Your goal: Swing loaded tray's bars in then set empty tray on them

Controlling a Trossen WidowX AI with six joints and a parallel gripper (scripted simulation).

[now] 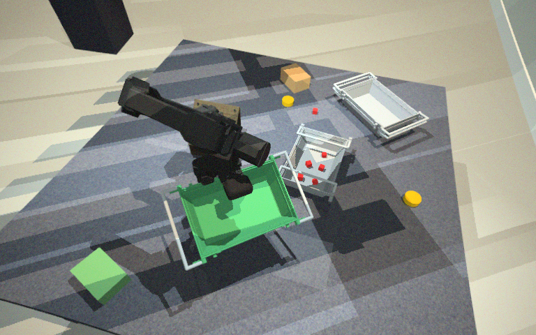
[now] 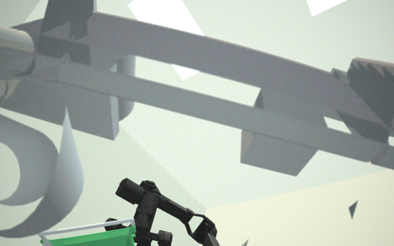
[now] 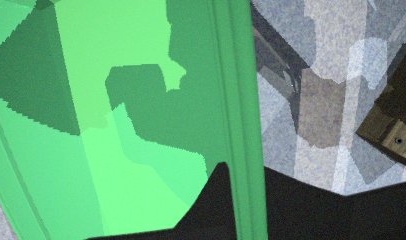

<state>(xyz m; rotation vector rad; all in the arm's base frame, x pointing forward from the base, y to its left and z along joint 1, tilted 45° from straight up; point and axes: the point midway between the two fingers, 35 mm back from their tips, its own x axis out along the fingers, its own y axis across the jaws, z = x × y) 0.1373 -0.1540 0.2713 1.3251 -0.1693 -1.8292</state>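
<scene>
Right now the green tray is 40 mm ahead of my gripper tip and 60 mm to the right of it. Also, from my gripper tip: orange box: 120 mm ahead, 740 mm to the left, 150 mm below; then red block: 230 mm ahead, 550 mm to the left, 170 mm below; then green block: 300 mm behind, 230 mm to the right, 160 mm below.
</scene>
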